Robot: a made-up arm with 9 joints.
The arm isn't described. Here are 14 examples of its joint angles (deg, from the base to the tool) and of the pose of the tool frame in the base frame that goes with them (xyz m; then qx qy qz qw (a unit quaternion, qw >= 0)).
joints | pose
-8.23 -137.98 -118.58 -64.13 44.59 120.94 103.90 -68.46 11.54 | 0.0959 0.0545 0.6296 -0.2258 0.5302 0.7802 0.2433
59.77 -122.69 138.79 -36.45 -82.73 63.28 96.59 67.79 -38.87 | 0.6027 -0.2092 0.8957 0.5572 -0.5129 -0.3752 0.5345
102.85 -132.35 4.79 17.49 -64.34 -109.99 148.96 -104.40 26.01 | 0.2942 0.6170 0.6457 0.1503 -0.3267 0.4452 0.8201
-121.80 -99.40 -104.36 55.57 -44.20 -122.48 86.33 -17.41 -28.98 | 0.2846 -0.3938 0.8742 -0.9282 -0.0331 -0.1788 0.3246
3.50 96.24 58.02 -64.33 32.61 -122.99 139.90 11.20 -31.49 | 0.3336 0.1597 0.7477 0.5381 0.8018 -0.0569 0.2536
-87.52 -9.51 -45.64 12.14 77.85 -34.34 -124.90 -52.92 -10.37 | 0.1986 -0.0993 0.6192 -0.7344 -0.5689 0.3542 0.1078
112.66 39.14 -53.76 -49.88 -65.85 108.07 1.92 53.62 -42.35 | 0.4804 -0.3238 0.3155 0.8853 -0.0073 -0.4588 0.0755
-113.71 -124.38 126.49 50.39 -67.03 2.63 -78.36 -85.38 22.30 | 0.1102 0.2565 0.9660 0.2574 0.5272 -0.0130 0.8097
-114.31 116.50 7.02 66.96 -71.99 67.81 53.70 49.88 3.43 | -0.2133 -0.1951 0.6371 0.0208 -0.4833 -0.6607 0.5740
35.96 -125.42 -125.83 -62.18 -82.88 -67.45 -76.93 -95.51 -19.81 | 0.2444 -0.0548 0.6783 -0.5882 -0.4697 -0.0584 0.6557
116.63 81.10 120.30 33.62 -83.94 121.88 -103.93 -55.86 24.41 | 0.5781 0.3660 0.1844 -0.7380 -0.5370 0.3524 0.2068
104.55 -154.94 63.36 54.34 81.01 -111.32 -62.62 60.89 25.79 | 0.3577 0.0538 0.6137 0.9273 0.1738 -0.2740 0.1864
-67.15 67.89 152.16 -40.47 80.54 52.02 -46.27 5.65 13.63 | -0.2161 0.1781 0.0309 0.0924 0.9151 -0.2126 0.3298
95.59 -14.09 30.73 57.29 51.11 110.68 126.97 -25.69 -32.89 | 0.5567 0.1411 0.6343 0.8234 0.4537 0.1754 0.2923
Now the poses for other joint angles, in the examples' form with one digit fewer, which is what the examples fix.
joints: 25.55 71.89 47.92 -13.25 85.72 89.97 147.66 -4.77 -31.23
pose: 0.411 -0.069 0.813 0.774 -0.068 0.205 0.595
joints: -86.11 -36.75 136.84 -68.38 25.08 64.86 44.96 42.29 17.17
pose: -0.335 0.275 0.544 0.162 0.942 0.265 0.129
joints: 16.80 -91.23 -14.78 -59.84 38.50 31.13 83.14 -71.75 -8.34
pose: 0.597 0.108 0.608 0.608 0.741 0.282 0.033
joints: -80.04 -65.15 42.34 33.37 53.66 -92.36 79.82 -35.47 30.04
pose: 0.018 0.387 0.289 0.529 0.615 -0.188 0.554
